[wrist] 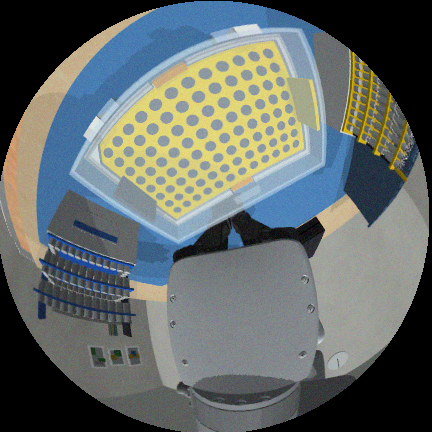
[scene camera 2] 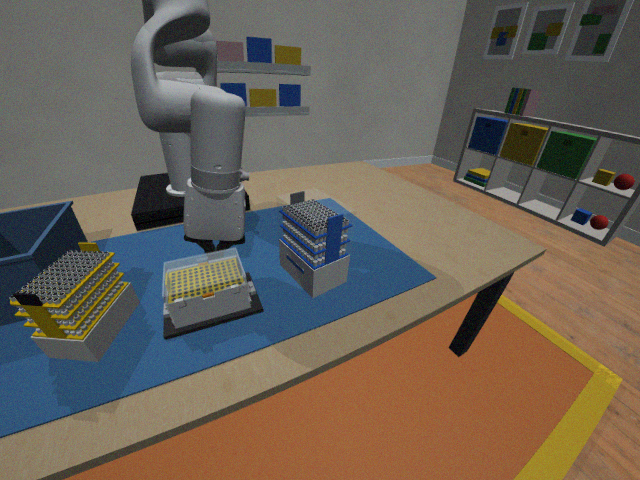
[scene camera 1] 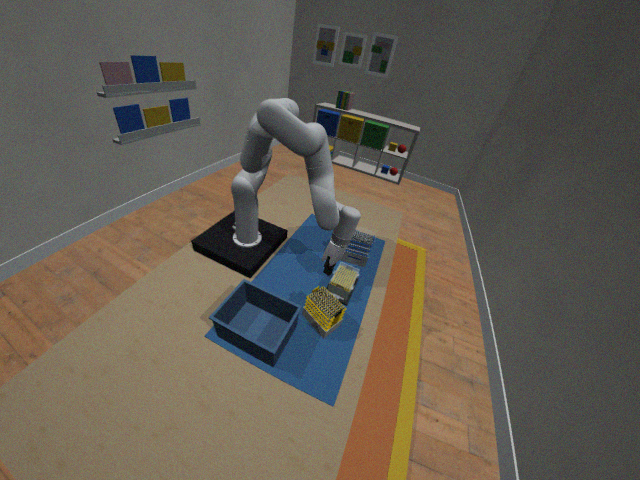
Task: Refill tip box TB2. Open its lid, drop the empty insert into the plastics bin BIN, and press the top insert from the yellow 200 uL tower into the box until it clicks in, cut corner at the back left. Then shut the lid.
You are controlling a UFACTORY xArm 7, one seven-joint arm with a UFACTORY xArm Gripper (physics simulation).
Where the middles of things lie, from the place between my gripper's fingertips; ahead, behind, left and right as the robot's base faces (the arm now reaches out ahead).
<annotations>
I see my gripper 8 cm short of the clear lid [scene camera 2: 198, 275], 5 cm below it and 1 cm to the left of it. The rest, counted from my hand: dark blue bin [scene camera 2: 43, 234] 36 cm to the right, 4 cm behind, 4 cm above.
</annotations>
